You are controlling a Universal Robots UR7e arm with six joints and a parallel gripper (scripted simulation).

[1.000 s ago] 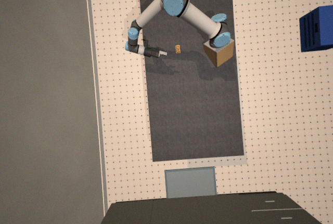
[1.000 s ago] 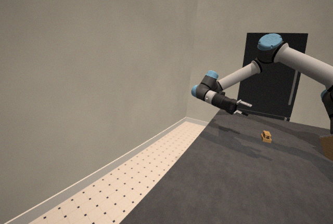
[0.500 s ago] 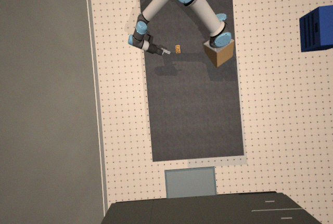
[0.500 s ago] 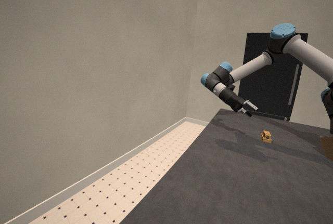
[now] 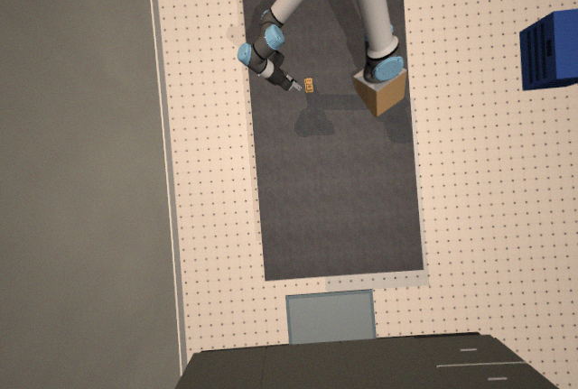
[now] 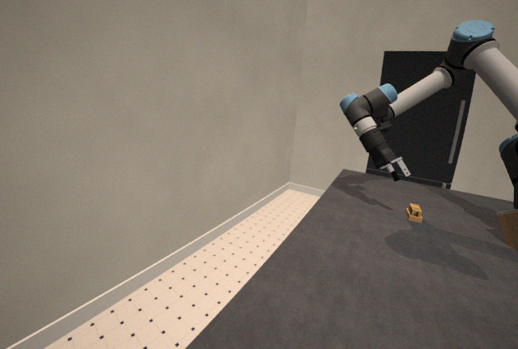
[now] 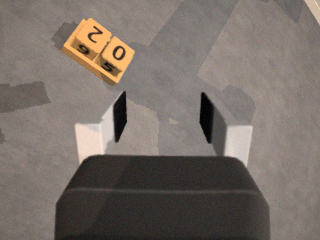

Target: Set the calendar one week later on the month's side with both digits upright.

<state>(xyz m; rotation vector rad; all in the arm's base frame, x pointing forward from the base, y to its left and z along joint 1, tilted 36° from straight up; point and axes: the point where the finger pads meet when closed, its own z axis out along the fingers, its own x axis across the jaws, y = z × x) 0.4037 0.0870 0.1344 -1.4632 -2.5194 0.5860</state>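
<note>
Right now the number cube is 13 cm below my hand, 8 cm behind it and 5 cm to the right of it.
</note>
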